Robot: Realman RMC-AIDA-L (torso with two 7-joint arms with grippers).
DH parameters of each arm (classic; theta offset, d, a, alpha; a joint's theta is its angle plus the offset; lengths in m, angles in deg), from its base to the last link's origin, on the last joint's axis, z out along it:
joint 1: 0 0.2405 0 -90
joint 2: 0 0 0 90
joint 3: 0 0.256 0 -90
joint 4: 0 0 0 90
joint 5: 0 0.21 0 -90
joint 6: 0 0 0 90
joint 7: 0 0.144 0 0
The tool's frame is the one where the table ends.
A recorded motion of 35 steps. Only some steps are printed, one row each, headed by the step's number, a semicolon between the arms.
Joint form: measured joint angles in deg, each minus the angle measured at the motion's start. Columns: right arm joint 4, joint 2, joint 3, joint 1, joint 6, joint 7, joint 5; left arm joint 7, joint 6, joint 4, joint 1, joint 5, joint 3, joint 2.
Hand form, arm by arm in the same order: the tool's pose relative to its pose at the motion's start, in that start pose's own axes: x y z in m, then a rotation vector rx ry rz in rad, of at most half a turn. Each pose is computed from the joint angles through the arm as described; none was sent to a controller.
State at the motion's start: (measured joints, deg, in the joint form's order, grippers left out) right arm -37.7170 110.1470 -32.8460 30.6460 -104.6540 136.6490 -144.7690; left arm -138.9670 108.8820 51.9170 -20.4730 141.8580 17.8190 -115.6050
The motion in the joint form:
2: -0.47 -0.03 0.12 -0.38 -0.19 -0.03 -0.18; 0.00 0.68 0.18 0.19 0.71 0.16 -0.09
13: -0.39 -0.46 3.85 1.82 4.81 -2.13 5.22; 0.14 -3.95 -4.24 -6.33 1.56 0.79 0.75
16: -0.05 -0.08 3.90 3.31 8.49 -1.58 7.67; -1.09 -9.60 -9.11 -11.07 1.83 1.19 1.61
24: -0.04 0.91 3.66 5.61 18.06 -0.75 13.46; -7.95 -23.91 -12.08 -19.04 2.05 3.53 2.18
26: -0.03 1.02 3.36 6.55 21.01 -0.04 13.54; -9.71 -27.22 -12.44 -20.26 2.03 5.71 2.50
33: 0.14 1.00 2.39 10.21 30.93 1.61 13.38; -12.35 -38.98 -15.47 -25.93 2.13 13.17 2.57
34: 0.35 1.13 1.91 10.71 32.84 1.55 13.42; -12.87 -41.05 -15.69 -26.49 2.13 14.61 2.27
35: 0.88 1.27 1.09 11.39 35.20 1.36 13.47; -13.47 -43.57 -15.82 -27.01 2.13 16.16 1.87
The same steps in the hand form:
2: 0.0018 -0.0016 -0.0019 0.0051 -0.0021 0.0029; -0.0034 -0.0007 -0.0001 0.0035 -0.0177 -0.0048
13: -0.0323 0.0085 -0.0110 -0.0210 -0.1853 -0.0724; 0.0316 0.0181 0.0236 -0.0003 -0.0249 0.0656
16: -0.0506 0.0153 -0.0086 -0.0221 -0.2538 -0.0874; 0.0576 0.0306 0.0439 0.0048 -0.0085 0.0799
24: -0.0882 0.0264 -0.0083 -0.0101 -0.4306 -0.1043; 0.1164 0.0585 0.0696 0.0991 0.1225 0.0838
26: -0.0986 0.0280 -0.0087 0.0155 -0.4639 -0.1020; 0.1276 0.0634 0.0734 0.1366 0.1449 0.0921
33: -0.1353 0.0371 -0.0144 0.1055 -0.5790 -0.1159; 0.1613 0.0917 0.1014 0.2344 0.2020 0.1898
34: -0.1405 0.0381 -0.0136 0.1226 -0.5954 -0.1216; 0.1646 0.0949 0.1066 0.2517 0.2135 0.2038
35: -0.1466 0.0397 -0.0112 0.1438 -0.6099 -0.1309; 0.1684 0.0981 0.1119 0.2713 0.2318 0.2188

